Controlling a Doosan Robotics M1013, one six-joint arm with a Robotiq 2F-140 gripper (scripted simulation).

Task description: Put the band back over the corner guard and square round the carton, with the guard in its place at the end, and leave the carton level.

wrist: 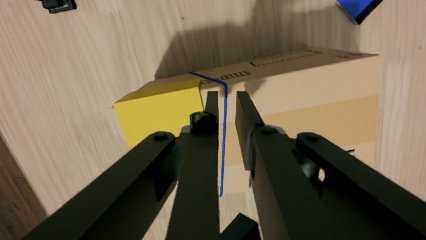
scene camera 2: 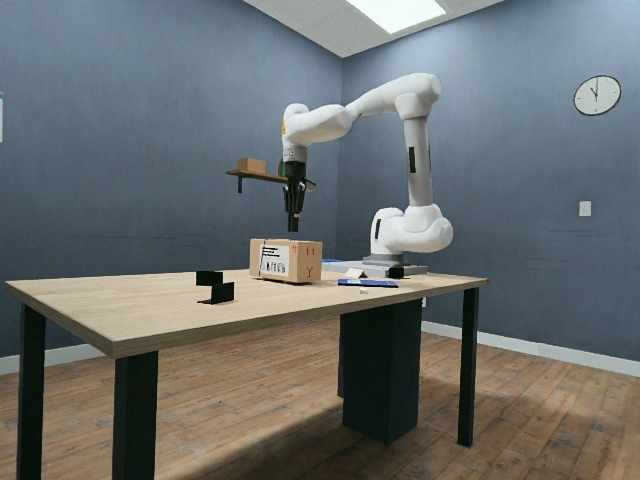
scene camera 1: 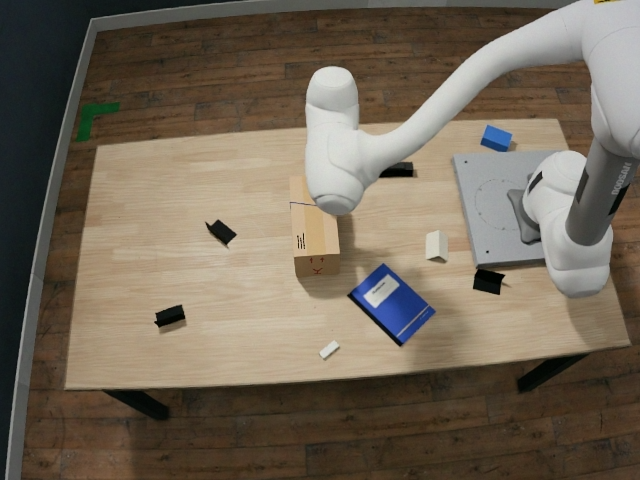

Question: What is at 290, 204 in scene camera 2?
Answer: The gripper.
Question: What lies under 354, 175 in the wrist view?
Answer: The gripper.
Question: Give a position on a brown carton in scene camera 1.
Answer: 316, 252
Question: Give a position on a brown carton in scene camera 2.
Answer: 296, 261
